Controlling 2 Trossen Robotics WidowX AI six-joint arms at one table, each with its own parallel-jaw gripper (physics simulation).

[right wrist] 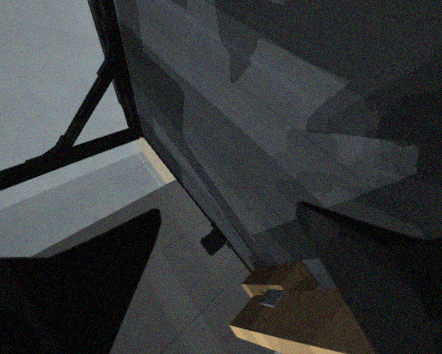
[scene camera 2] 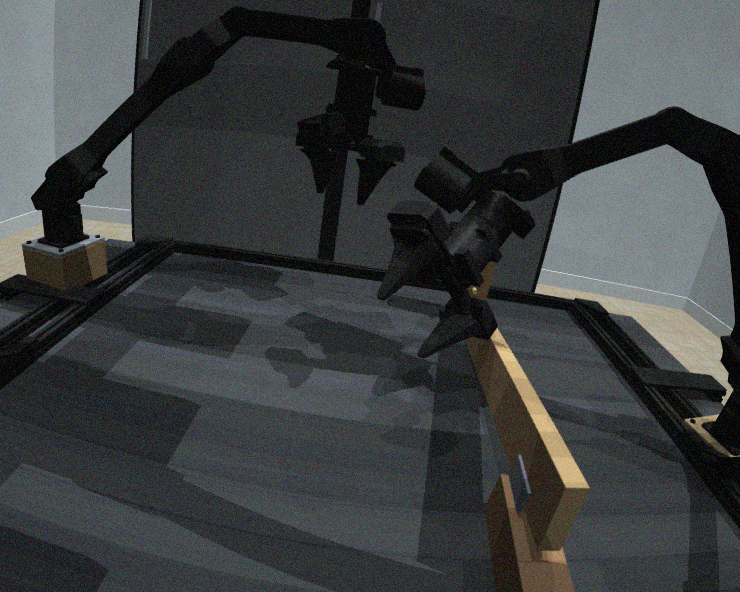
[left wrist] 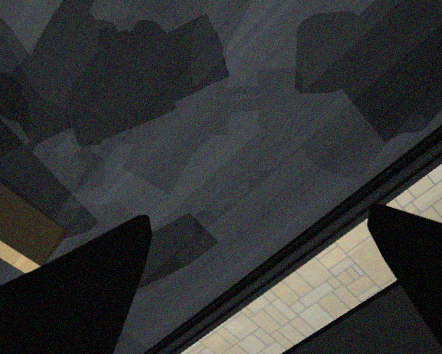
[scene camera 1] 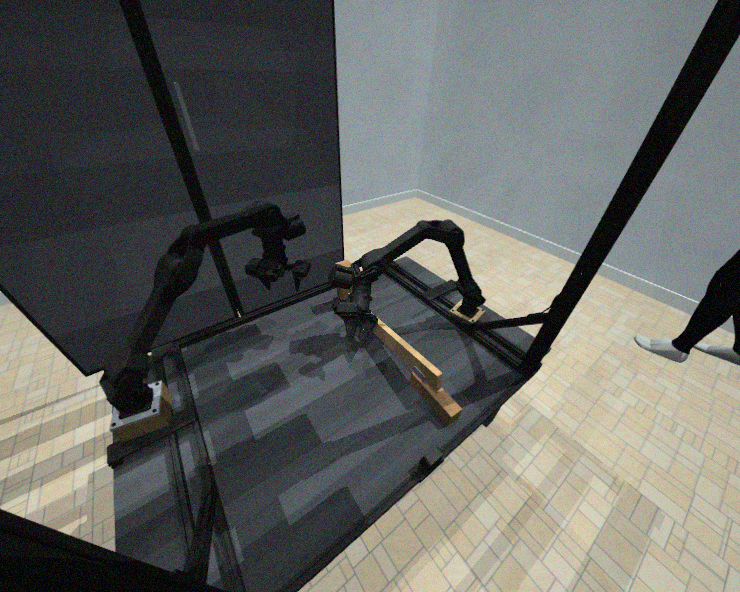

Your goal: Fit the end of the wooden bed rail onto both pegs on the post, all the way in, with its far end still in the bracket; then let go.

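The wooden bed rail point(scene camera 1: 407, 351) point(scene camera 2: 535, 425) point(right wrist: 315, 320) stands on edge, its far end in the wooden bracket point(scene camera 1: 445, 408) point(scene camera 2: 548, 574) point(right wrist: 292, 274). The post point(scene camera 1: 343, 266) point(scene camera 2: 487, 280) is upright at the back, mostly behind my right gripper. One small brass peg point(scene camera 2: 473, 290) shows; the rail's joint with the post is hidden. My right gripper point(scene camera 1: 359, 340) point(scene camera 2: 402, 327) point(right wrist: 228, 211) is open and empty, tilted over the rail's post end. My left gripper point(scene camera 1: 282, 288) point(scene camera 2: 340, 196) point(left wrist: 257, 220) is open and empty, raised left of the post.
A dark panel point(scene camera 1: 277, 123) point(scene camera 2: 234, 179) stands behind the table's back edge. Black frame beams run along both sides, and a slanted black pole point(scene camera 1: 635, 179) rises at the right. A person's legs point(scene camera 1: 709, 308) show at the far right. The two grippers are fairly close together.
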